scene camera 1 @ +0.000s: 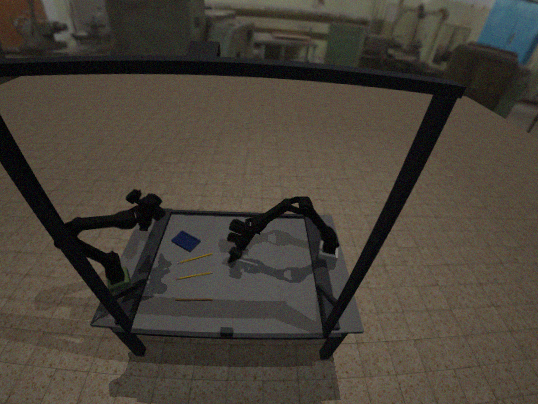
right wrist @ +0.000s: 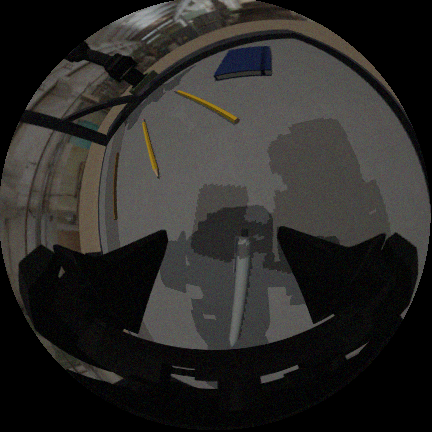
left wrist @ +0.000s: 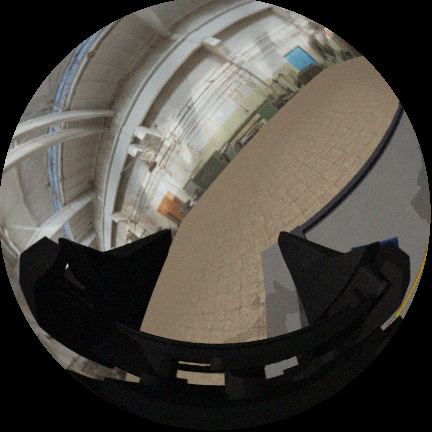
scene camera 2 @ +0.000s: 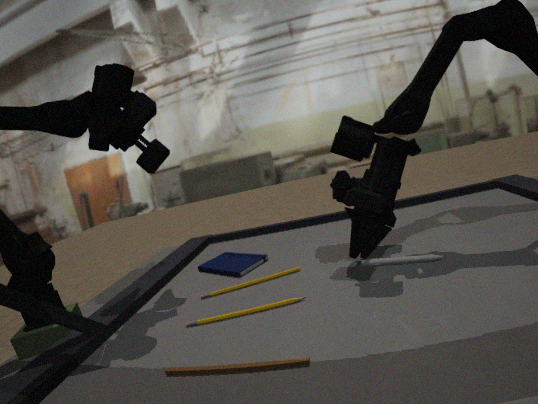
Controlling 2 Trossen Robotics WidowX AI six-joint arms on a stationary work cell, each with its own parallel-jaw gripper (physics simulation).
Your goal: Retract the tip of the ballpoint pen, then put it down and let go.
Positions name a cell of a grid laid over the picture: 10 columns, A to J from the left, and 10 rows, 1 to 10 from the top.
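My left gripper (scene camera 2: C4) is open with nothing in it, and you'd find it in the left wrist view too (left wrist: F6). My right gripper (scene camera 2: G7) is also visible in the right wrist view (right wrist: F6). There's a blue notebook (scene camera 2: E7) resting on the table, and the right wrist view catches the notebook as well (right wrist: F2). I can also see a ballpoint pen (right wrist: F6), though the pen is out of frame in the left wrist view, and there's a dark frame post (scene camera 1: I3).
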